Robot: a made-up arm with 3 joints. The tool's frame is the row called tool. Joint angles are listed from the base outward.
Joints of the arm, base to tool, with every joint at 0 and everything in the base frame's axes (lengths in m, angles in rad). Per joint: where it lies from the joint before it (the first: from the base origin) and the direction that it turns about. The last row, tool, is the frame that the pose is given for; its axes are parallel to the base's.
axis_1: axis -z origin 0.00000 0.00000 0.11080
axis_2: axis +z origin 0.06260 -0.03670 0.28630
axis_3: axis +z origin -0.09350 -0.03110 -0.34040
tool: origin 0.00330 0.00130 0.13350
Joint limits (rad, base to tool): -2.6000..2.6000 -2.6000..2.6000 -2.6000..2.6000
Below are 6 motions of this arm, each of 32 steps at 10 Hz.
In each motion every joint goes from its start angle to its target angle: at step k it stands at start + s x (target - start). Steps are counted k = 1, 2, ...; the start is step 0. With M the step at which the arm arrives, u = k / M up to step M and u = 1 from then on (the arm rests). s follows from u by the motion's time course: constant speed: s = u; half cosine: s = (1 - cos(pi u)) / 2; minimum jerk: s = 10 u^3 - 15 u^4 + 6 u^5.
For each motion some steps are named. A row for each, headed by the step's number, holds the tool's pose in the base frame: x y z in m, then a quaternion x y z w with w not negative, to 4 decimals.
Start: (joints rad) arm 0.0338 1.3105 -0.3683
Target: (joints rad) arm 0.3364 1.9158 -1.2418
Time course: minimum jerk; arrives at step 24
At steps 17, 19, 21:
17: 0.0795 -0.1451 0.1902 0.0000 0.0000 0.2107 0.9776
19: 0.0807 -0.1458 0.1902 0.0000 0.0000 0.1861 0.9825
21: 0.0814 -0.1461 0.1902 0.0000 0.0000 0.1725 0.9850

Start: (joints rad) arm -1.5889 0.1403 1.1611
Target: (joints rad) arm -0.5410 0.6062 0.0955
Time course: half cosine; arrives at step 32
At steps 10, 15, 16, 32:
10: 0.0796 -0.0384 0.1902 0.0000 0.0000 0.9527 0.3038
15: 0.0788 -0.0540 0.1902 0.0000 0.0000 0.8789 0.4769
16: 0.0782 -0.0575 0.1902 0.0000 0.0000 0.8590 0.5120
32: 0.0623 -0.0937 0.1902 0.0000 0.0000 0.5821 0.8131

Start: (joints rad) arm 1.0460 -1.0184 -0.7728
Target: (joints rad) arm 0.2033 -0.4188 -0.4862
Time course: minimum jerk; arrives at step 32
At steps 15, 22, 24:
15: -0.0186 0.0168 0.1902 0.0000 0.0000 -0.8608 0.5089
22: -0.0357 -0.0068 0.1902 0.0000 0.0000 -0.6516 0.7585
24: -0.0371 -0.0130 0.1902 0.0000 0.0000 -0.6001 0.7999

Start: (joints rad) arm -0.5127 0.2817 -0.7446
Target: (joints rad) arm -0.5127 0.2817 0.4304
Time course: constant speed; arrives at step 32
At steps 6, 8, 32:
6: 0.0321 -0.0876 0.1902 0.0000 0.0000 0.1346 0.9909
8: 0.0319 -0.0874 0.1902 0.0000 0.0000 0.1709 0.9853
32: 0.0291 -0.0862 0.1902 0.0000 0.0000 0.5748 0.8183

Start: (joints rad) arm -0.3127 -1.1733 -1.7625
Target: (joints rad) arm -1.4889 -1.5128 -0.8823
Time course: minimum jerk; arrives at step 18
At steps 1, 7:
1: -0.0159 0.0322 0.1902 0.0000 0.0000 -0.9662 0.2577
7: -0.0231 0.0343 0.1902 0.0000 0.0000 -0.8701 0.4929

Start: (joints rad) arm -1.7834 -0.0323 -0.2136
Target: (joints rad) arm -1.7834 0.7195 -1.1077
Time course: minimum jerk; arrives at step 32
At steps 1, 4, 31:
1: 0.0689 -0.0141 0.1902 0.0000 0.0000 0.6952 0.7188
4: 0.0699 -0.0136 0.1902 0.0000 0.0000 0.6944 0.7196
31: 0.1156 0.0416 0.1902 0.0000 0.0000 0.6424 0.7664

